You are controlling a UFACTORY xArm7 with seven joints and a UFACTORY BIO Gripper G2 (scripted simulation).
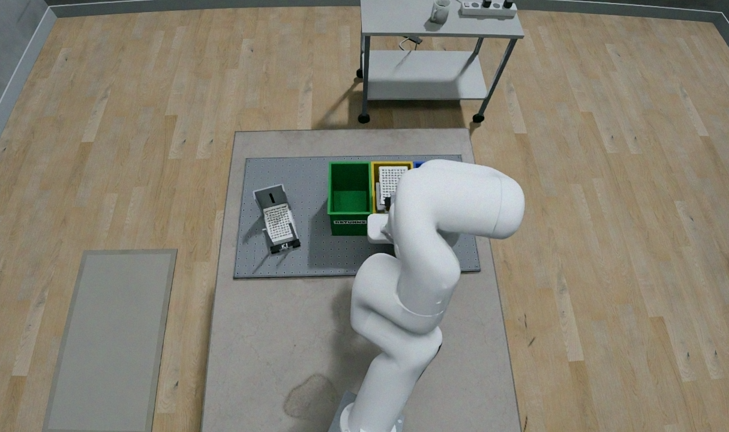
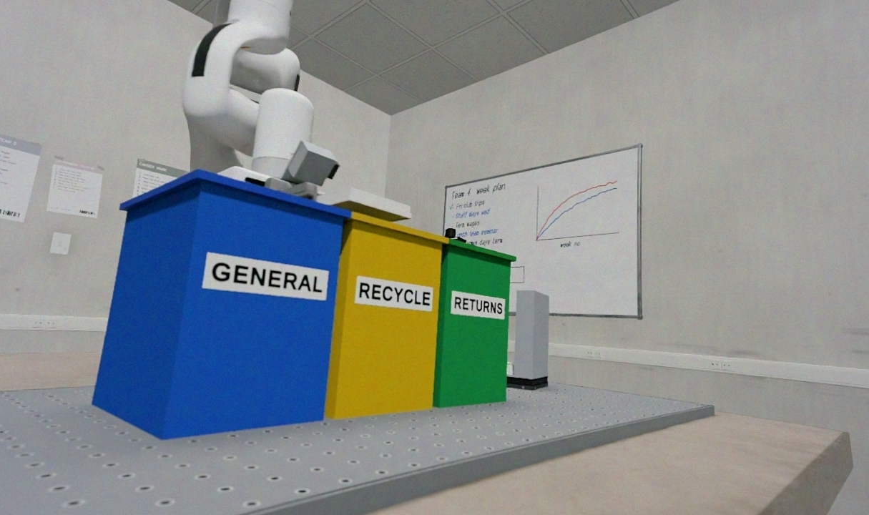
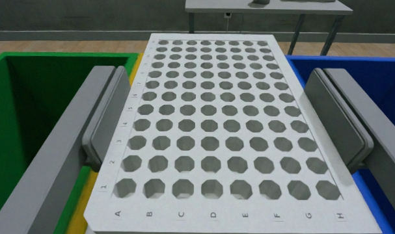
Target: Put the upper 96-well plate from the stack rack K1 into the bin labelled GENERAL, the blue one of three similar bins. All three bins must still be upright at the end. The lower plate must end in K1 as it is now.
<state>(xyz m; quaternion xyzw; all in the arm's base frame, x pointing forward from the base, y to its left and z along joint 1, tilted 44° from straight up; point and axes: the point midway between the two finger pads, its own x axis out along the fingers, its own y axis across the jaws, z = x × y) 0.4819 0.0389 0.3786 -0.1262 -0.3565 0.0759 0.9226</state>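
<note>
Right now my hand is 130 mm to the left of the blue general bin, 130 mm above it and 40 mm short of it. The rest, counted from my hand: yellow recycle bin 130 mm below, 30 mm ahead; then green returns bin 130 mm to the left, 130 mm below, 20 mm ahead.
</note>
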